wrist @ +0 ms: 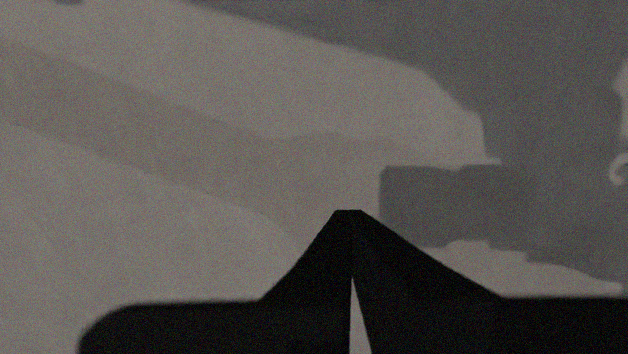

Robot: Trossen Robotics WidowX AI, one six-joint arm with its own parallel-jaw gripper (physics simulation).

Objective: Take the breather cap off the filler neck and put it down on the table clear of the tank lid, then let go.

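Frame: origin at the arm's base, x ahead, y left, z up, level; centimetres.
Where they show: gripper, fingertip midpoint: (pixel 347 222).
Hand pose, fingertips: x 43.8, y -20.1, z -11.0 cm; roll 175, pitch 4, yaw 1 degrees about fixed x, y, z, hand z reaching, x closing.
Note:
After its pixels a point has its place.
My gripper (pixel 347 222) @(x 43.8, y -20.1, z -11.0 cm) is shut and empty in the wrist view, its two black fingertips meeting at the lower middle. The breather cap, the filler neck and the tank lid do not show in this view.
A plain pale grey-beige surface (pixel 125 240) @(x 27.0, y -30.5, z -22.2 cm) fills the left and middle of the view. Darker grey shadow areas lie across it at the upper right and right, and a fainter band runs down from the left. A small pale curved patch shows at the right edge.

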